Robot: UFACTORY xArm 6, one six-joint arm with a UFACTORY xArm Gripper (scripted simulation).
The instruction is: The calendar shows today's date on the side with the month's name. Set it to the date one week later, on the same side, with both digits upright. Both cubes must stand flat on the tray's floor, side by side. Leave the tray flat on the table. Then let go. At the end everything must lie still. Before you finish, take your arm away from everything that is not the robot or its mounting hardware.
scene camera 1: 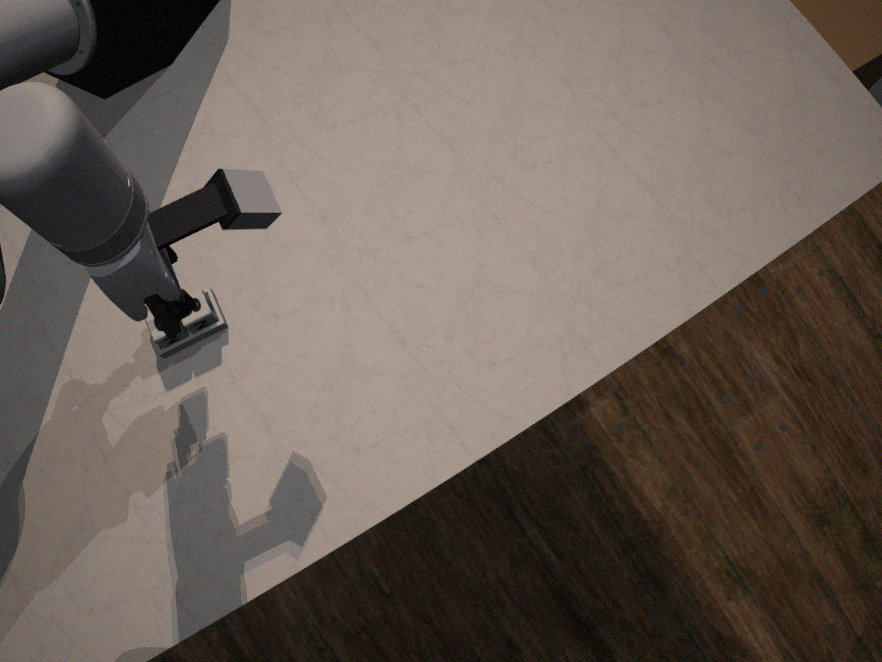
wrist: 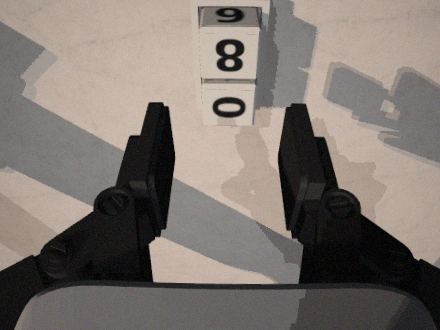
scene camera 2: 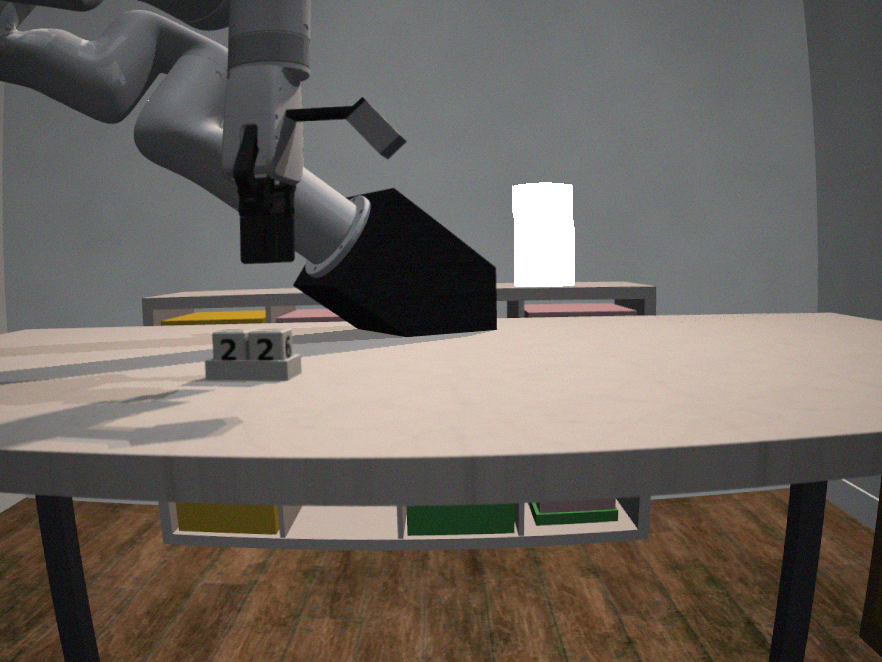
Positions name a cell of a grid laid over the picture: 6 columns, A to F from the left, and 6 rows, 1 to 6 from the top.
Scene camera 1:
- my gripper: B3
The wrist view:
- my gripper: D3
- white cube: D1
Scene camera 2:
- my gripper: B3
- grey tray: B4
